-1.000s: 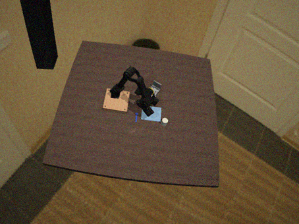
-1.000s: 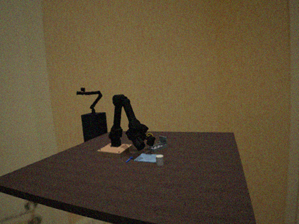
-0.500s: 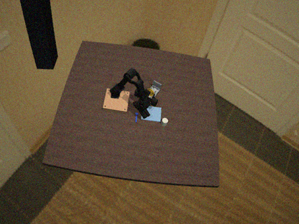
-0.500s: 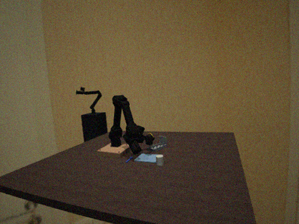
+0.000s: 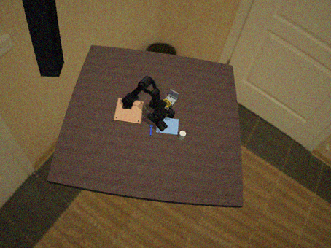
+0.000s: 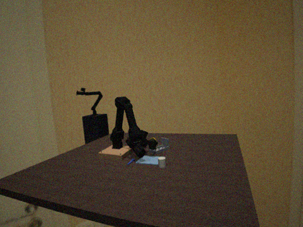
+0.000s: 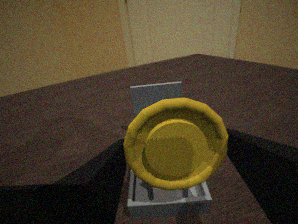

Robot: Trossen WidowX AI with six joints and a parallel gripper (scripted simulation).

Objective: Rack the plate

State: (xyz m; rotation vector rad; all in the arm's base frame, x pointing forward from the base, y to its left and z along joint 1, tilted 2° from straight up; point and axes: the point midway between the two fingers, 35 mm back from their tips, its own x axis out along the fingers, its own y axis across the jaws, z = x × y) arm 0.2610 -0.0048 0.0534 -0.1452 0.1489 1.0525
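Now: gripper tip 60 mm above the grey dish rack, 50 mm to the right of it and 20 mm short of it. Also, from my gripper tip: light blue mat 140 mm to the right, 80 mm below, 10 mm ahead; then white cup 230 mm to the right, 110 mm ahead, 50 mm below; then yellow plate 10 mm to the right.
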